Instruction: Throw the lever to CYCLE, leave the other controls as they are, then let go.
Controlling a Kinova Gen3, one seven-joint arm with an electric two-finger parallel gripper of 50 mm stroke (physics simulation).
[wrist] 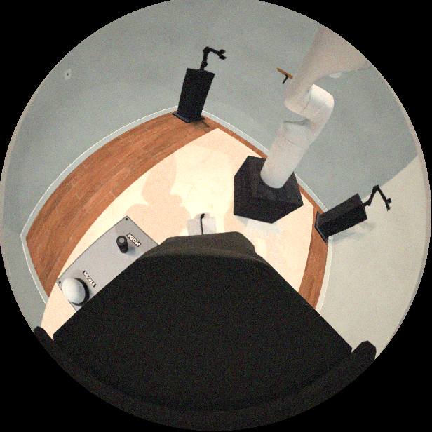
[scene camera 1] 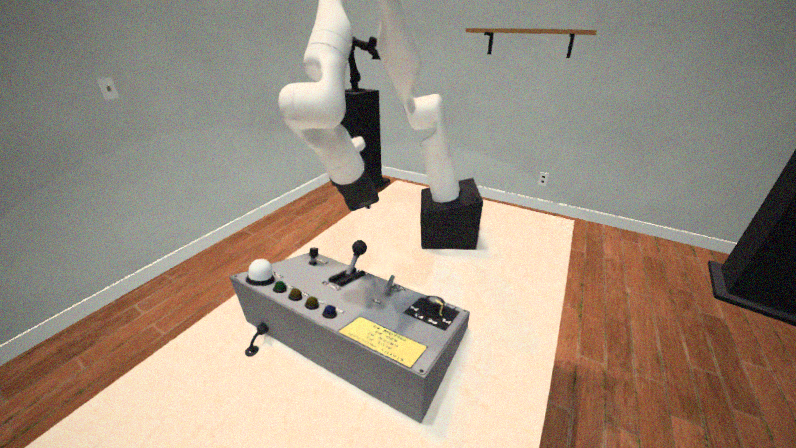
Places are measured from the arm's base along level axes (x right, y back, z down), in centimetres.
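Pixels of known places: gripper, fingertip midpoint: (scene camera 1: 368, 205); arm's base at its link origin: (scene camera 1: 445, 195).
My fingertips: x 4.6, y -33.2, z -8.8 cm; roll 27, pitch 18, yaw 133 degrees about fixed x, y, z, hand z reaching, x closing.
Ahead of a thing's pixels: the offset from my fingertips to its top centre. "spot": to the spot under its first point.
The lever @[dx -1.6, dy -8.9, dz +10.2 cm] (scene camera 1: 354, 260) has a black ball knob and stands in a dark slot on top of the grey control box (scene camera 1: 334, 345) (wrist: 102, 260). In the scene view it leans slightly right, toward the box's far side. The lever does not show in the wrist view. Its position labels are too small to read, so I cannot tell which marked position it is at. My gripper (scene camera 1: 368, 207) (wrist: 203, 221) is shut and empty, its pale fingertips together. It hangs above the lever knob, clearly apart from it.
The box carries a black MODE knob @[dx +10.1, dy -12.0, dz +11.1 cm] (scene camera 1: 313, 255) (wrist: 122, 243), a white STATUS dome @[spot: dx +6.8, dy -28.8, dz +6.6 cm] (scene camera 1: 260, 271) (wrist: 74, 290), several coloured buttons, a small grey toggle @[dx -13.6, dy -8.3, dz +11.7 cm] (scene camera 1: 390, 284), a rotary dial @[dx -25.6, dy -7.5, dz +11.9 cm] (scene camera 1: 435, 304) and a yellow label @[spot: dx -24.8, dy -23.8, dz +10.2 cm] (scene camera 1: 384, 340). The arm's black base (scene camera 1: 450, 222) (wrist: 265, 195) stands behind.
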